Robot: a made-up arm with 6 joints.
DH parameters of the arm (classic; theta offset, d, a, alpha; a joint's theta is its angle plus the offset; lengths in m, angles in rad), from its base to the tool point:
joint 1: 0 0.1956 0 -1.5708
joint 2: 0.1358 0 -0.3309 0
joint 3: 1.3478 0 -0.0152 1.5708
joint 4: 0 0.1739 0 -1.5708
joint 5: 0 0 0.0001 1.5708
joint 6: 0 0.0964 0 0
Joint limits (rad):
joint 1: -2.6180..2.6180
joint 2: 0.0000..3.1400
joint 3: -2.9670..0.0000
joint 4: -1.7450..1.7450
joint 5: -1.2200..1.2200
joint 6: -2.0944..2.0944
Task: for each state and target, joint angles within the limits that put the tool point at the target. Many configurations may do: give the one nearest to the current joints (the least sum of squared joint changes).
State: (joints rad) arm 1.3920 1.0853 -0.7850 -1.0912 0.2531 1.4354
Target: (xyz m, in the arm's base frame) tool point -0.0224 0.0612 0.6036
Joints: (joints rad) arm 1.6785 0.8789 -1.1960 -1.1021 -0.1845 1.4354
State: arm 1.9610 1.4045 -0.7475 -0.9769 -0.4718 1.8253
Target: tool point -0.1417 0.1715 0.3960
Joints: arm 2.0874 1.4110 -0.6503 -1.0045 -0.4941 1.8253
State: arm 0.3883 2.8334 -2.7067 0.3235 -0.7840 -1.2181
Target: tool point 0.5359 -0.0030 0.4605
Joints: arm 0.0180 2.5608 -2.7481 0.3183 -0.4341 -1.2181
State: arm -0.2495 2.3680 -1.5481 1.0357 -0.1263 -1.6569
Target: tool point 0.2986 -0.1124 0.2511
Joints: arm -0.3545 1.9811 -0.8379 1.0408 -0.0220 -1.6569
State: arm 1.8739 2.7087 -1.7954 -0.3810 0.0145 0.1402
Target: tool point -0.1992 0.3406 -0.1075
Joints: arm 2.1027 3.1293 -1.6722 -0.3790 0.0289 0.1402
